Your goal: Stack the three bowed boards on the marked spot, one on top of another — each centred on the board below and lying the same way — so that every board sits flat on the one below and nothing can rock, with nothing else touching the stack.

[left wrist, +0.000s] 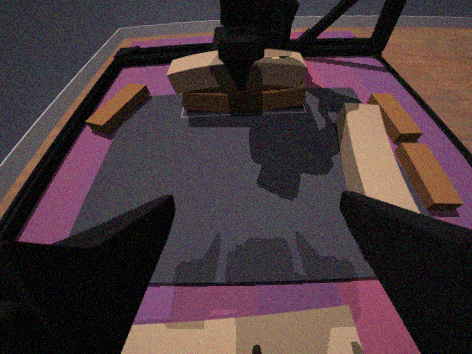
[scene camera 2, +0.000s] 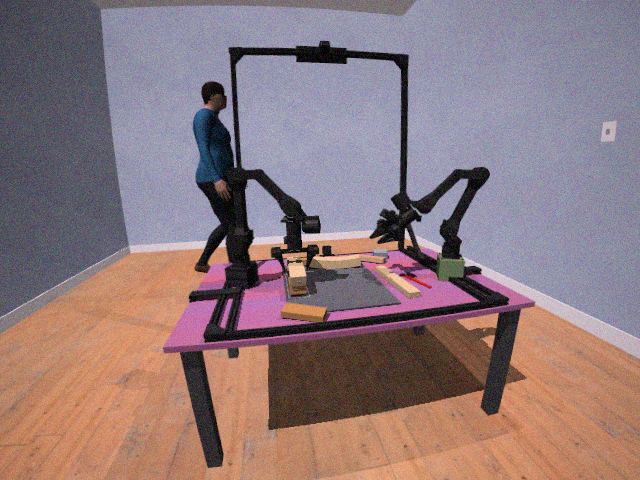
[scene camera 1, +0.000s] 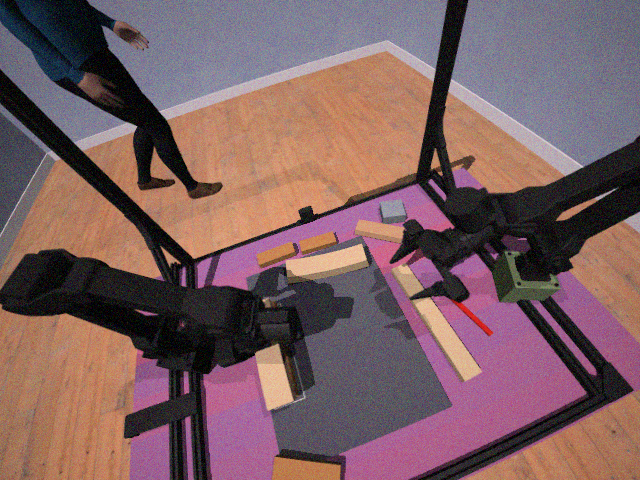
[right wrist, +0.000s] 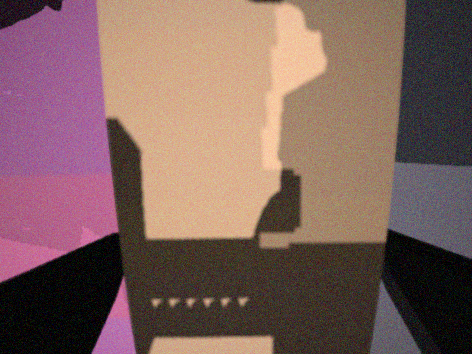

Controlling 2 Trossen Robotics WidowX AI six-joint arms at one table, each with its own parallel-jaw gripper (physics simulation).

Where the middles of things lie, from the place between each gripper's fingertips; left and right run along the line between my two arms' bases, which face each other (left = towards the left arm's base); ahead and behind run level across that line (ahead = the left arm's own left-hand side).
Scene:
Right now my left hand is 160 mm above the long pale strip (scene camera 1: 460,359), 80 mm to the right of it and 50 mm short of it. Round my left hand: orange-brown board (left wrist: 255,97) 320 mm to the right, 140 mm below, 50 mm ahead.
I see the orange-brown board 30 mm below my right hand. Also, from my right hand: long pale strip: 400 mm to the left, 50 mm below, 10 mm behind.

